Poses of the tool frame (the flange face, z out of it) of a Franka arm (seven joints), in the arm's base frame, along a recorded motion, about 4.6 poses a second.
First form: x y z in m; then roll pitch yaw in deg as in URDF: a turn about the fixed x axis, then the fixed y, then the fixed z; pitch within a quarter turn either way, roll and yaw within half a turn.
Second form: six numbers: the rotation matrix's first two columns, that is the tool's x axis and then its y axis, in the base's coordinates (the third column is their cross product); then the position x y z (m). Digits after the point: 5 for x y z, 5 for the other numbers.
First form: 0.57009, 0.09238, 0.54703, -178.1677, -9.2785, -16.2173
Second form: 0.94765, -0.27563, 0.16123, -0.27419, -0.96116, -0.03156, 0.57009, 0.09238, 0.54703
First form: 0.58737, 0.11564, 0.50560, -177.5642, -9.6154, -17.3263
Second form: 0.94121, -0.29363, 0.16703, -0.29077, -0.95588, -0.04190, 0.58737, 0.11564, 0.50560
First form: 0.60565, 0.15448, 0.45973, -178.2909, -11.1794, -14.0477
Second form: 0.95169, -0.23812, 0.19388, -0.23701, -0.97107, -0.02926, 0.60565, 0.15448, 0.45973
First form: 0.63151, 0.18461, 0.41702, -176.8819, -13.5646, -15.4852
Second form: 0.93682, -0.25954, 0.23454, -0.25430, -0.96568, -0.05288, 0.63151, 0.18461, 0.41702
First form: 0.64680, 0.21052, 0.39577, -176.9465, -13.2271, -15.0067
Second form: 0.94027, -0.25206, 0.22881, -0.24679, -0.96768, -0.05186, 0.64680, 0.21052, 0.39577
